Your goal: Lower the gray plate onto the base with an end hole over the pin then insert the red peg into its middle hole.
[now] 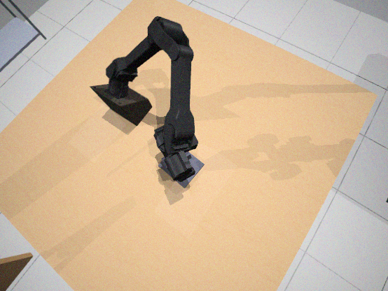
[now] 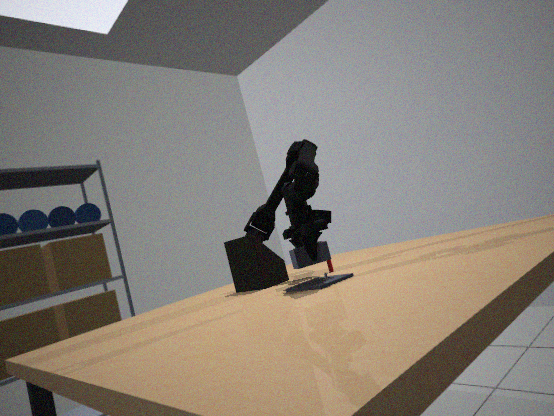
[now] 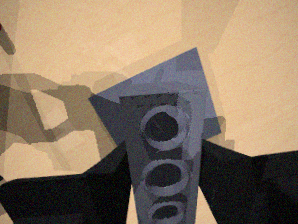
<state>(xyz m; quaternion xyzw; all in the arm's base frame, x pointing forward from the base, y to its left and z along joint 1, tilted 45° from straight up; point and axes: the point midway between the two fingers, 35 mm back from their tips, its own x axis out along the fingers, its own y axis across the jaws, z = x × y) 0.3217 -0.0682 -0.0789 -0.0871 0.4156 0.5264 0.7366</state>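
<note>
My gripper tip is now 1 cm short of the blue-gray base, 1 cm to the right of it and 5 cm above it. The rest, counted from my gripper tip: gray plate: 3 cm above; then red peg: 8 cm behind, 19 cm to the left, 2 cm below.
</note>
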